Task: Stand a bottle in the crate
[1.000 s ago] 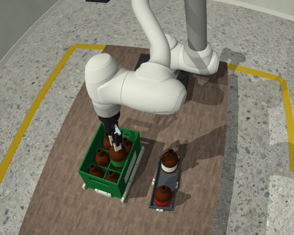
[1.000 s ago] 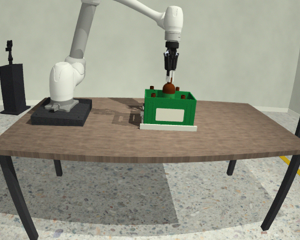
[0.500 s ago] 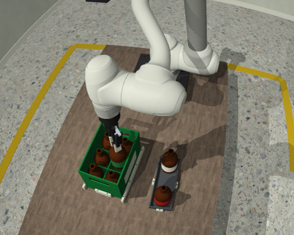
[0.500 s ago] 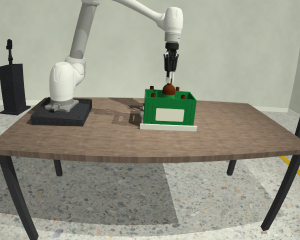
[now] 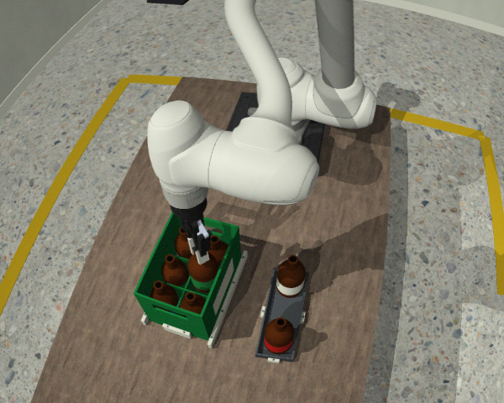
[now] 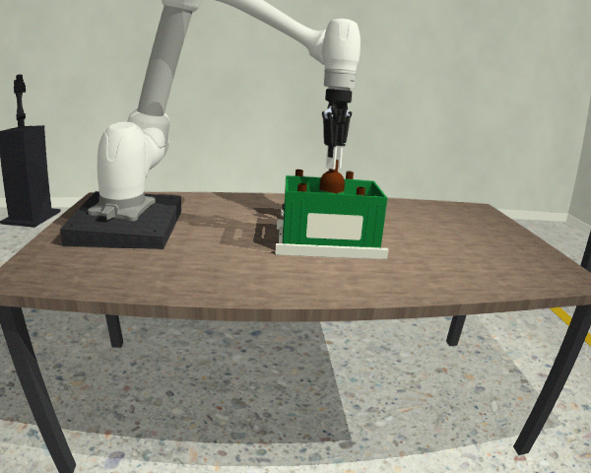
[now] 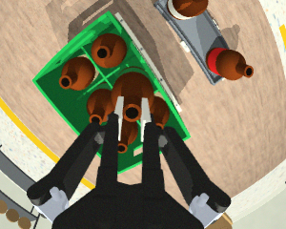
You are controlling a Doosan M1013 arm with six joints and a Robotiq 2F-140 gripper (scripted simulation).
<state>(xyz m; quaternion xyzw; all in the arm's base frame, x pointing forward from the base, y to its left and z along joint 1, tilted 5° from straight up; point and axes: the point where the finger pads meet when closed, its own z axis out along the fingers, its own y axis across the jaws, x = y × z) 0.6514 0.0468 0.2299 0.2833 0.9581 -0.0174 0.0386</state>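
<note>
The green crate is 17 cm below my hand and 4 cm to the right of it. From my hand the other things lie so: grey tray 24 cm below, 21 cm to the left, 2 cm behind.
</note>
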